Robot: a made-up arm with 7 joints.
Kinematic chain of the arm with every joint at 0, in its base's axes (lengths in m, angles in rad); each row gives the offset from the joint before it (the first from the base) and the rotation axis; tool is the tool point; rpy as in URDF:
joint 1: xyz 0 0 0 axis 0.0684 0.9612 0.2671
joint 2: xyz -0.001 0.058 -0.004 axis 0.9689 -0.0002 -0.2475
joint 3: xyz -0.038 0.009 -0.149 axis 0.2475 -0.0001 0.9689
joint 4: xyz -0.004 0 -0.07 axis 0.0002 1 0
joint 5: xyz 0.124 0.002 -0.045 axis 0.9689 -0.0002 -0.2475
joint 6: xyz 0.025 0 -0.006 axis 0.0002 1 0
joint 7: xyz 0.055 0 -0.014 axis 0.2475 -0.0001 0.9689
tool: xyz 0 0 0 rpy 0 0.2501 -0.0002
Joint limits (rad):
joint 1: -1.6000..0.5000
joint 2: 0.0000..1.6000
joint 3: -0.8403..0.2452
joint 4: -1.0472..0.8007
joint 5: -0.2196..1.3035
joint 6: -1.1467..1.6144
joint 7: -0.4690..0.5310
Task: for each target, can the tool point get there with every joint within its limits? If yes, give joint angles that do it. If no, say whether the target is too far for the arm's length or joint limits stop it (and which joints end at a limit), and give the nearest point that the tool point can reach.
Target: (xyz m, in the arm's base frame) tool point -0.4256 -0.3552 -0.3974
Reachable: no: too far | nearest point -0.1855 -0.0717 -0.3231 | short by 0.379 m
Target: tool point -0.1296 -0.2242 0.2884
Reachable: no: joint limits stop it (at a limit: joint 1, joint 2) | nearest point 0.0856 -0.0966 0.0897 | short by 0.320 m
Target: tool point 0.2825 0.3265 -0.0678
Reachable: yes | joints -0.6595 1.3263 -0.4729 0.4550 0.7526 0.3291 0.0572
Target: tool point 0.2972 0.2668 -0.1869
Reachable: yes | joints -0.6396 0.6762 0.0009 0.5605 0.7163 0.6879 0.0994
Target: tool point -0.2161 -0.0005 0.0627
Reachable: no: joint limits stop it (at a limit: joint 1, joint 3, joint 4, joint 6) | nearest point -0.0481 0.0292 -0.0913 | short by 0.230 m
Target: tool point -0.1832 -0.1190 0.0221
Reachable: no: joint limits stop it (at a limit: joint 1, joint 3, joint 4, joint 6) | nearest point -0.0190 -0.0365 -0.0766 | short by 0.209 m
